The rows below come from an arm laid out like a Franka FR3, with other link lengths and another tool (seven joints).
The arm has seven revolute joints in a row. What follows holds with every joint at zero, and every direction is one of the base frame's. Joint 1 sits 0.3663 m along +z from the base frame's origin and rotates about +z. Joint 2 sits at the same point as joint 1 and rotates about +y. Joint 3 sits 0.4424 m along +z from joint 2 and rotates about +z. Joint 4 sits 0.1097 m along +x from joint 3 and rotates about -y. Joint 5 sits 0.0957 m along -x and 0.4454 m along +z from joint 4 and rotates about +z. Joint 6 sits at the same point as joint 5 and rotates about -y. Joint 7 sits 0.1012 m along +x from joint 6 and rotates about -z. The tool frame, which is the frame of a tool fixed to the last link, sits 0.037 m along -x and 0.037 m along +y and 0.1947 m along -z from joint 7; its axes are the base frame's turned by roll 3.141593, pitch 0.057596 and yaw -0.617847 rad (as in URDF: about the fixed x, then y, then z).
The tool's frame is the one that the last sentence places.
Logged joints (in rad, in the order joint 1, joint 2, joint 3, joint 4, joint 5, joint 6, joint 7), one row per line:
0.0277, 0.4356, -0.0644, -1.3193, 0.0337, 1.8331, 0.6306
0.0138, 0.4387, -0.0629, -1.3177, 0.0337, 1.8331, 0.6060
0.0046, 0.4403, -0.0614, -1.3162, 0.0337, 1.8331, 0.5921
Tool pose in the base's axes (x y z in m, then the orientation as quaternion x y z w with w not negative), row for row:
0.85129, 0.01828, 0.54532, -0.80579, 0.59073, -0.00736, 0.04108
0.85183, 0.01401, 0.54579, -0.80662, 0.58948, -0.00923, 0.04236
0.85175, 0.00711, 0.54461, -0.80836, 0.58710, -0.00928, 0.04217
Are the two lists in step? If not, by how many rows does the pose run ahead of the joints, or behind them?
The pose runs 2 rows ahead of the joints: the pose in row i belongs to the joints in row i + 2.
